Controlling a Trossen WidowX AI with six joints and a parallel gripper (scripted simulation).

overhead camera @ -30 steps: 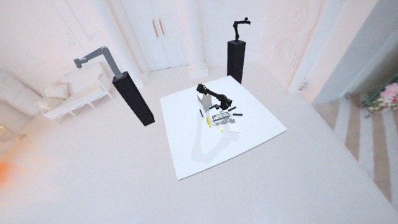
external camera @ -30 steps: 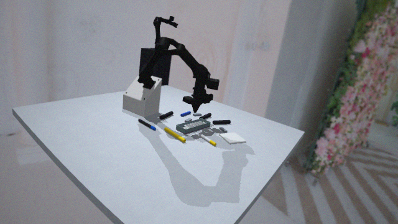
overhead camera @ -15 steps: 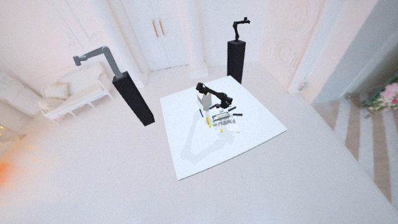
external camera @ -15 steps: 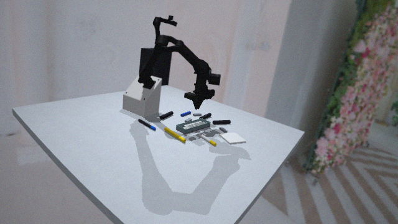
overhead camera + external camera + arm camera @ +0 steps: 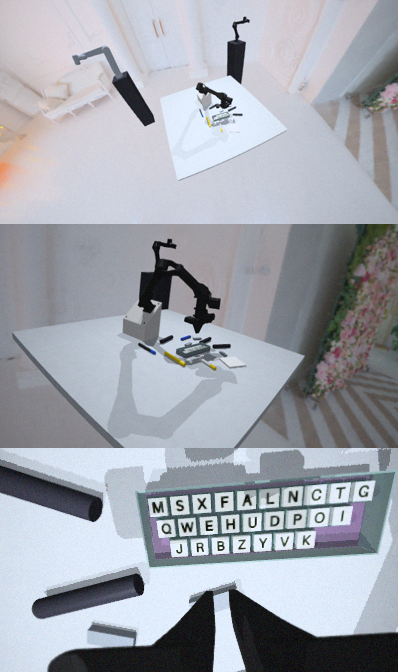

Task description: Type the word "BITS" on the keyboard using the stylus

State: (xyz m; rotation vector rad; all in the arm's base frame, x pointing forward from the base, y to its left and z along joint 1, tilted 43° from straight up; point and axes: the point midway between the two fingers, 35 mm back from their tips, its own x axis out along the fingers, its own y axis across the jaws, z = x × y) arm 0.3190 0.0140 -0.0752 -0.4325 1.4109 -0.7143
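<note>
The blue stylus lies 120 mm to the left of my gripper tip, 120 mm behind it and 90 mm below it. From my gripper tip the other things lie so: yellow marker: 220 mm to the right, 90 mm below, 10 mm ahead; then grey block: 150 mm to the left, 90 mm below, 70 mm behind; then yellow-tipped pen: 170 mm ahead, 140 mm to the right, 90 mm below.
</note>
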